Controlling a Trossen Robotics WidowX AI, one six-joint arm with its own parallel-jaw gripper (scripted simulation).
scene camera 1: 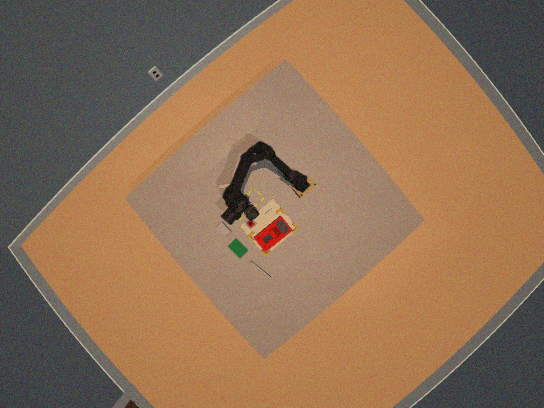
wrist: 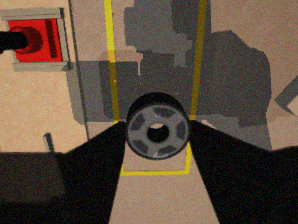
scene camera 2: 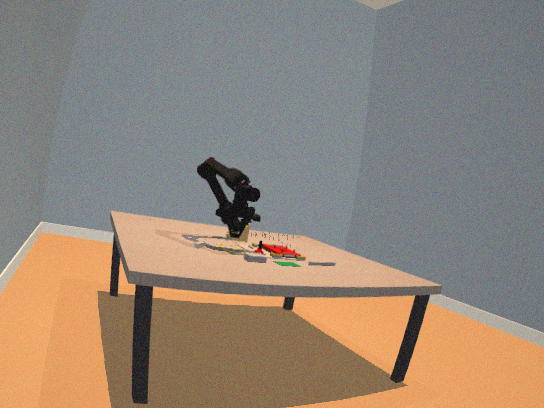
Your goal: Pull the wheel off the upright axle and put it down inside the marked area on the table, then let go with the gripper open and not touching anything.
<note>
The gripper carries a wheel.
The gripper is seen too in the wrist view.
</note>
